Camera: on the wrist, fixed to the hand. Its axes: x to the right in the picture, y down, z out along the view.
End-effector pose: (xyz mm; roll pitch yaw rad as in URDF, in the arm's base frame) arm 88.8 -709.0 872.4 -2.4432 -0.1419 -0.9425
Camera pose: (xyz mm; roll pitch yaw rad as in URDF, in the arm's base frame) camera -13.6 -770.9 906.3 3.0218 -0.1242 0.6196
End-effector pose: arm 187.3 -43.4 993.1 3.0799 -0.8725 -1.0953
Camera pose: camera 92.7 4.3 1058.3 2.1781 0.3715 -0.0569
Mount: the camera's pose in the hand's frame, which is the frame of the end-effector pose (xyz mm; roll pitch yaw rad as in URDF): -5.2 68.8 -103.5 0.0030 -0.5764 -1.5397
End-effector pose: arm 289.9 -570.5 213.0 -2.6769 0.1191 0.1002
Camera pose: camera 302.8 -677.6 274.9 -3.0047 0.1142 1.6583
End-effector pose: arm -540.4 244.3 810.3 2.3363 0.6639 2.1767
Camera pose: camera -602.8 287.0 909.1 -1.7941 0.9098 -1.2756
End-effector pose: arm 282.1 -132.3 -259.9 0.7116 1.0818 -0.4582
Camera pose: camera 306.4 -10.8 -271.0 -1.0647 0.0863 -2.1361
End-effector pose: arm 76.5 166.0 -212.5 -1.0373 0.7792 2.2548
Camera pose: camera 170.5 136.4 -288.4 -1.5934 -0.7646 2.3146
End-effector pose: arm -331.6 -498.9 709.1 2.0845 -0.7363 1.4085
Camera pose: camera -399.8 -567.0 787.7 1.5234 0.8063 1.3176
